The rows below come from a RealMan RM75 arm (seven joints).
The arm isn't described. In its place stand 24 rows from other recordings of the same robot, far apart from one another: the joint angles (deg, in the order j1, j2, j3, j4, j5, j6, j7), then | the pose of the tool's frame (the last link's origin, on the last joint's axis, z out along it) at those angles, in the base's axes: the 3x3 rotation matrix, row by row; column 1 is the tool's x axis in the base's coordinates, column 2 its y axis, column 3 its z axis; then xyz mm.
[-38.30 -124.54 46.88 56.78 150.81 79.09 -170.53] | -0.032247, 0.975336, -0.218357; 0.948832, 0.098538, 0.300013; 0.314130, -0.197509, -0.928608; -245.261, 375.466, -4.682
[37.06 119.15 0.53 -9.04 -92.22 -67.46 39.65] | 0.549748, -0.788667, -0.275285; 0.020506, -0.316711, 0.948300; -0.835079, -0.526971, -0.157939; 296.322, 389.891, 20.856
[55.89 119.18 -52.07 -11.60 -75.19 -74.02 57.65] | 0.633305, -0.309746, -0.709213; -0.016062, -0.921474, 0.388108; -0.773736, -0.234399, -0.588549; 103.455, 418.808, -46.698
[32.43 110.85 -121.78 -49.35 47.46 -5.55 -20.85] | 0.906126, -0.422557, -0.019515; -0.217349, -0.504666, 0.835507; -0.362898, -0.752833, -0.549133; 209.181, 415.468, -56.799
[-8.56 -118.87 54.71 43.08 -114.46 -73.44 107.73] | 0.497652, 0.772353, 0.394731; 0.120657, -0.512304, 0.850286; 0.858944, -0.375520, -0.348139; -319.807, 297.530, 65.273
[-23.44 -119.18 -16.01 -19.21 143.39 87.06 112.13] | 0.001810, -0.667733, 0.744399; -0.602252, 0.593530, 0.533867; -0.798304, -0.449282, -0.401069; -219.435, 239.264, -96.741
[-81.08 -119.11 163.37 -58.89 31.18 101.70 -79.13] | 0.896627, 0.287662, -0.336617; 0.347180, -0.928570, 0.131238; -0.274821, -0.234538, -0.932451; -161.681, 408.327, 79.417
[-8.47 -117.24 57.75 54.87 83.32 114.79 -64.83] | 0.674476, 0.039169, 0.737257; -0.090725, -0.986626, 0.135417; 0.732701, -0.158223, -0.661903; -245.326, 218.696, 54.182
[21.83 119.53 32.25 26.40 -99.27 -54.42 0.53] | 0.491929, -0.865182, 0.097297; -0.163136, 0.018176, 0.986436; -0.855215, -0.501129, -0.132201; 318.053, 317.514, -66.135
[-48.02 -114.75 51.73 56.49 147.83 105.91 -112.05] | 0.871239, 0.422346, -0.250134; 0.425619, -0.903848, -0.043660; -0.244523, -0.068423, -0.967226; -190.124, 370.506, 43.991
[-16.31 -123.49 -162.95 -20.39 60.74 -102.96 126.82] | 0.233962, 0.830674, 0.505216; -0.456015, -0.365178, 0.811601; 0.858669, -0.420269, 0.293362; -320.732, 254.360, 91.207
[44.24 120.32 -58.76 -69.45 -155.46 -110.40 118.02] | 0.814847, -0.407070, 0.412697; -0.420292, -0.905198, -0.063014; 0.399224, -0.122106, -0.908686; 182.923, 345.860, 31.231
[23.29 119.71 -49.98 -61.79 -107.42 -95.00 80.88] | 0.898100, -0.195296, -0.394050; -0.068026, -0.946899, 0.314252; -0.434498, -0.255424, -0.863696; 224.818, 320.746, 43.411
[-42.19 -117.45 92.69 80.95 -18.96 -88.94 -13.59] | 0.443154, 0.661575, -0.604924; 0.894079, -0.277176, 0.351848; 0.065103, -0.696772, -0.714332; -134.700, 373.397, -4.238
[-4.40 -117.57 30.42 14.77 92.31 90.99 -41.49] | 0.632017, 0.705443, 0.320787; 0.191622, -0.543350, 0.817345; 0.750890, -0.455106, -0.478585; -378.765, 177.584, 0.040
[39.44 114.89 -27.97 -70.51 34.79 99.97 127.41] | -0.618133, 0.780009, 0.097456; 0.723044, 0.515540, 0.459811; 0.308414, 0.354690, -0.882653; 240.308, 372.566, 134.768
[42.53 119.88 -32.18 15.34 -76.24 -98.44 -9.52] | 0.559823, -0.210925, -0.801317; 0.579267, -0.591867, 0.560485; -0.592493, -0.777949, -0.209159; 180.325, 311.818, -58.816
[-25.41 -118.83 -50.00 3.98 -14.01 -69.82 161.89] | 0.854023, 0.479025, 0.202928; 0.123407, -0.565473, 0.815482; 0.505387, -0.671398, -0.542042; -347.998, 284.266, -53.813
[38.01 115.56 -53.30 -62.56 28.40 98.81 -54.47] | 0.681807, -0.640723, 0.353005; -0.705650, -0.703267, 0.086452; 0.192865, -0.308042, -0.931619; 247.426, 355.755, 54.622
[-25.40 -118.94 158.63 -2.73 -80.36 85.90 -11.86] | 0.721590, 0.639392, 0.265493; -0.294206, -0.063932, 0.953601; 0.626698, -0.766218, 0.141980; -335.604, 310.794, 43.718
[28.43 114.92 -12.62 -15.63 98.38 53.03 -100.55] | 0.070974, -0.994557, 0.076284; -0.150224, 0.064947, 0.986516; -0.986101, -0.081477, -0.144797; 391.011, 361.852, 76.643
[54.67 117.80 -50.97 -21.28 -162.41 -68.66 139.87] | 0.448245, -0.768109, 0.457258; -0.868091, -0.496091, 0.017639; 0.213293, -0.404848, -0.889159; 261.541, 381.005, -55.742
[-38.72 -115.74 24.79 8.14 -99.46 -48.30 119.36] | 0.433633, 0.898920, 0.062487; 0.318041, -0.217566, 0.922776; 0.843097, -0.380273, -0.380237; -318.365, 411.315, 8.602
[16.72 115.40 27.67 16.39 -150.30 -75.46 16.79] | 0.710135, -0.529477, -0.464071; -0.032582, -0.683139, 0.729561; -0.703311, -0.502967, -0.502372; 299.473, 243.823, -75.472
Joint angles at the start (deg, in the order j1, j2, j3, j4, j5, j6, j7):
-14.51 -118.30 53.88 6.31 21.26 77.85 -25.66
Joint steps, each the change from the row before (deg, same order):
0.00 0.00 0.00 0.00 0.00 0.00 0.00
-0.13 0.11 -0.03 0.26 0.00 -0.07 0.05
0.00 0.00 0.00 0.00 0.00 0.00 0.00
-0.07 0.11 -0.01 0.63 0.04 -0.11 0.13
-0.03 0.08 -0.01 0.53 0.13 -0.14 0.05
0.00 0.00 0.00 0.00 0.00 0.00 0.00
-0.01 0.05 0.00 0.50 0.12 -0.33 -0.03
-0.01 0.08 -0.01 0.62 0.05 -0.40 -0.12
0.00 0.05 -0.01 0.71 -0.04 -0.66 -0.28
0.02 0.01 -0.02 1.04 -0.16 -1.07 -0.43
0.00 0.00 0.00 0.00 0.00 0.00 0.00
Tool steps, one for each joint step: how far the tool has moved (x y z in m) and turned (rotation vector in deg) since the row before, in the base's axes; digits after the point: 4 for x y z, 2 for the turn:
0.0000 0.0000 0.0000 0.00 0.00 0.00
0.0006 0.0017 0.0017 0.16 0.26 -0.23
0.0000 0.0000 0.0000 0.00 0.00 0.00
0.0011 0.0023 0.0028 0.28 0.53 -0.41
0.0009 0.0018 0.0020 0.13 0.40 -0.32
0.0000 0.0000 0.0000 0.00 0.00 0.00
0.0004 0.0016 0.0014 0.02 0.25 -0.13
0.0003 0.0019 0.0022 0.12 0.21 -0.14
-0.0001 0.0021 0.0022 0.11 0.00 0.04
-0.0003 0.0028 0.0028 0.19 -0.14 0.21
0.0000 0.0000 0.0000 0.00 0.00 0.00

